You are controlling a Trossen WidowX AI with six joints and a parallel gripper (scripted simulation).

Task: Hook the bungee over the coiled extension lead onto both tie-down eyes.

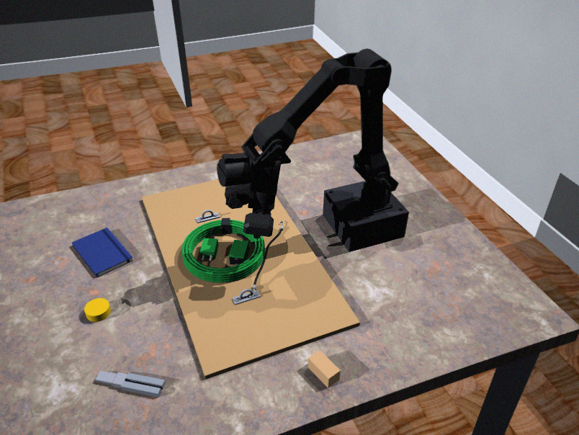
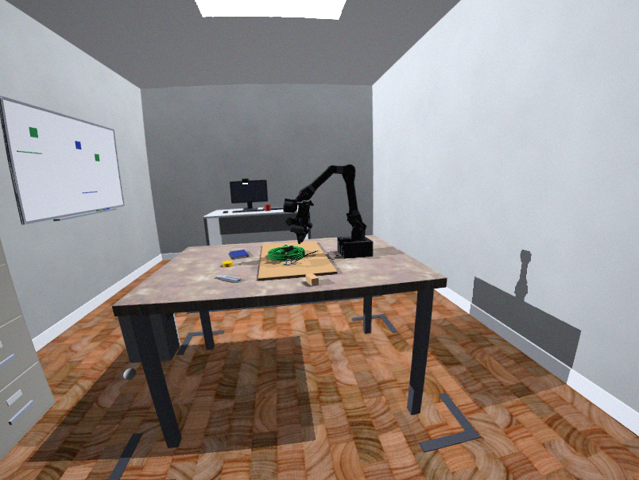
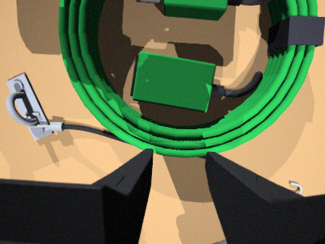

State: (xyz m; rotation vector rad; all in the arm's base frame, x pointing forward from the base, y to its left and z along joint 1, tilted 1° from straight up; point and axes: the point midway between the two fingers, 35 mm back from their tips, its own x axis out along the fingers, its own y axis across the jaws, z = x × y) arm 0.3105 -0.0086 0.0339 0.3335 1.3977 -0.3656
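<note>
Right now my hand is 40 mm short of the tan board, 40 mm to the left of it and 110 mm above it. From my hand the other things lie so: yellow disc 380 mm ahead, 10 mm to the left, 110 mm below; then grey tool 360 mm ahead, 210 mm to the left, 110 mm below; then wooden block 10 mm ahead, 350 mm to the left, 100 mm below.
</note>
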